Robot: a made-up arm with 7 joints. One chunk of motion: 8 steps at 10 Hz.
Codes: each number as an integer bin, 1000 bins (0 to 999) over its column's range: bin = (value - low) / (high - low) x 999, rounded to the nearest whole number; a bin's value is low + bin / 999 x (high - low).
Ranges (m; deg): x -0.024..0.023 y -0.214..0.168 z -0.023..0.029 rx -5.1..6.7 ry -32..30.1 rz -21..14
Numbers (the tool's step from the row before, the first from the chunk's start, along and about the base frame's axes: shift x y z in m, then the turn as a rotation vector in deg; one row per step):
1: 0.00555 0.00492 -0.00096 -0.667 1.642 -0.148
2: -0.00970 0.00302 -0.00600 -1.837 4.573 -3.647
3: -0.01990 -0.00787 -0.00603 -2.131 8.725 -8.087
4: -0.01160 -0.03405 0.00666 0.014 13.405 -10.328
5: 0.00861 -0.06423 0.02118 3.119 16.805 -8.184
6: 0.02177 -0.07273 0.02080 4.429 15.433 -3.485
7: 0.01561 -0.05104 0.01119 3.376 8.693 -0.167
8: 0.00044 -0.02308 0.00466 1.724 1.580 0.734
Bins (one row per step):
1: 628 573 423 375 541 595
2: 304 568 327 276 588 495
3: 87 539 326 251 655 369
4: 264 471 570 433 730 305
5: 693 392 849 696 785 366
6: 973 369 841 807 763 500
7: 842 426 657 718 655 595
8: 519 499 531 578 540 620

